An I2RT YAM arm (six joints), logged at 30 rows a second.
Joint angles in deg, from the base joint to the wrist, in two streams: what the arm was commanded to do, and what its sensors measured. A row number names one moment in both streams.
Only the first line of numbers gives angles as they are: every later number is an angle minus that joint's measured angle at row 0.
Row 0, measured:
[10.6, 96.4, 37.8, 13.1, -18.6, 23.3]
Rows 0 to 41, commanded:
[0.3, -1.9, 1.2, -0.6, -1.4, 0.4]
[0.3, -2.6, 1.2, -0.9, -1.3, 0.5]
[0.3, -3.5, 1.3, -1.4, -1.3, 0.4]
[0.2, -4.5, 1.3, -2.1, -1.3, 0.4]
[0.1, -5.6, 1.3, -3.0, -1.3, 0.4]
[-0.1, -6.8, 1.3, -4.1, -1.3, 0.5]
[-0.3, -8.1, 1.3, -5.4, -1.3, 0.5]
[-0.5, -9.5, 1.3, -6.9, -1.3, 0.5]
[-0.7, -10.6, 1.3, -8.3, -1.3, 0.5]
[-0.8, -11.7, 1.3, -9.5, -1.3, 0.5]
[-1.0, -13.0, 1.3, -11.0, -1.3, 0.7]
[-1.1, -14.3, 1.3, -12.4, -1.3, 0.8]
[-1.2, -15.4, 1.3, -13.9, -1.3, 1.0]
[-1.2, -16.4, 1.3, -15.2, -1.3, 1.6]
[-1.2, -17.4, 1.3, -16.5, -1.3, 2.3]
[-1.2, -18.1, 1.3, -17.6, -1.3, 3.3]
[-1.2, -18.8, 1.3, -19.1, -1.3, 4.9]
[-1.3, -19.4, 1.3, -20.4, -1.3, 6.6]
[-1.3, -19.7, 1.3, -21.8, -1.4, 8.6]
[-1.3, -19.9, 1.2, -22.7, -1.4, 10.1]
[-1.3, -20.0, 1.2, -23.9, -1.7, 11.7]
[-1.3, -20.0, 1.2, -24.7, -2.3, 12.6]
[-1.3, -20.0, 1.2, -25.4, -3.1, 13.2]
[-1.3, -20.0, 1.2, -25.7, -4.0, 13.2]
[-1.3, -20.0, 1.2, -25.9, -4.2, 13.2]
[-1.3, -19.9, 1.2, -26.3, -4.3, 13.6]
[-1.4, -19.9, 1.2, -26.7, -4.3, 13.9]
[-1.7, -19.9, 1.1, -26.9, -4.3, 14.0]
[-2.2, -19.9, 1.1, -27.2, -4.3, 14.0]
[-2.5, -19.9, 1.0, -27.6, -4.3, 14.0]
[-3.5, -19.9, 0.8, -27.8, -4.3, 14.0]
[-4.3, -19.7, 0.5, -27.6, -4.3, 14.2]
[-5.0, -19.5, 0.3, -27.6, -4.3, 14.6]
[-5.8, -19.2, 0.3, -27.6, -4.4, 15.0]
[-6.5, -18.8, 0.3, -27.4, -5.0, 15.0]
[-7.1, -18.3, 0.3, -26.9, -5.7, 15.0]
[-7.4, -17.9, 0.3, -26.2, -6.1, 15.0]
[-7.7, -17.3, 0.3, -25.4, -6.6, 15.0]
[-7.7, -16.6, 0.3, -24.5, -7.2, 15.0]
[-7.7, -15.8, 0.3, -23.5, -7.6, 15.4]
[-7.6, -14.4, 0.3, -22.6, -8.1, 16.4]
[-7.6, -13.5, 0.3, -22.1, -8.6, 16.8]
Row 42, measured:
[-7.3, -15.9, 0.5, -22.9, -6.2, 14.7]
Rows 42 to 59, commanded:
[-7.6, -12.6, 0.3, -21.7, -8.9, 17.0]
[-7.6, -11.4, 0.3, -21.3, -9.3, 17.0]
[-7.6, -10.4, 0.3, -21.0, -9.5, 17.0]
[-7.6, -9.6, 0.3, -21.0, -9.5, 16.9]
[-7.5, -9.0, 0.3, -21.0, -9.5, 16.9]
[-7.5, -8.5, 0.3, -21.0, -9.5, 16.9]
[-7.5, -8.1, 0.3, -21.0, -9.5, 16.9]
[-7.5, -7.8, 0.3, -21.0, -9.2, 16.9]
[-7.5, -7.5, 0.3, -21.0, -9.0, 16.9]
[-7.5, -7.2, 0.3, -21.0, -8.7, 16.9]
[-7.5, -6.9, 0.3, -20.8, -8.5, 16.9]
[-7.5, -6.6, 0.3, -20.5, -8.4, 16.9]
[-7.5, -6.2, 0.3, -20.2, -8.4, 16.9]
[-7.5, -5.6, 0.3, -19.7, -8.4, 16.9]
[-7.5, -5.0, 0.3, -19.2, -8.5, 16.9]
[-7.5, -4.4, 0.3, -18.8, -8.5, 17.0]
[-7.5, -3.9, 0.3, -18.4, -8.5, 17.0]
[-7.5, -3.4, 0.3, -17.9, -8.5, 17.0]
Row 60, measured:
[-7.3, -5.0, 0.5, -18.6, -8.4, 16.3]
